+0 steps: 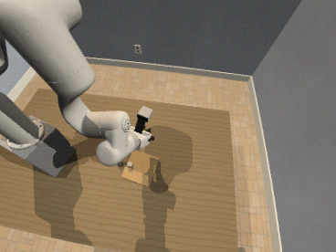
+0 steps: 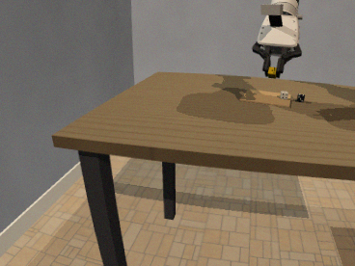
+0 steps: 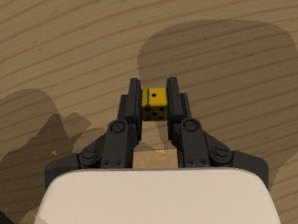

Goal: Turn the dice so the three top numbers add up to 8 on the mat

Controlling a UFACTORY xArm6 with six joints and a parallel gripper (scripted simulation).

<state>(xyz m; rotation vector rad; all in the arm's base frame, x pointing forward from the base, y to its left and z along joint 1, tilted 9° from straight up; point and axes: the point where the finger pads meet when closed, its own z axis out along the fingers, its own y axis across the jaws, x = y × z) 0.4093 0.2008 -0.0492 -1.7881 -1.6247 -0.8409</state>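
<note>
Now: hand 140 mm to the left of the tan mat, 110 mm above it and 20 mm short of it. Also, from my hand: black die: 150 mm to the right, 100 mm below, 80 mm behind; white die: 140 mm to the right, 100 mm below, 30 mm behind; yellow die: 10 mm below.
</note>
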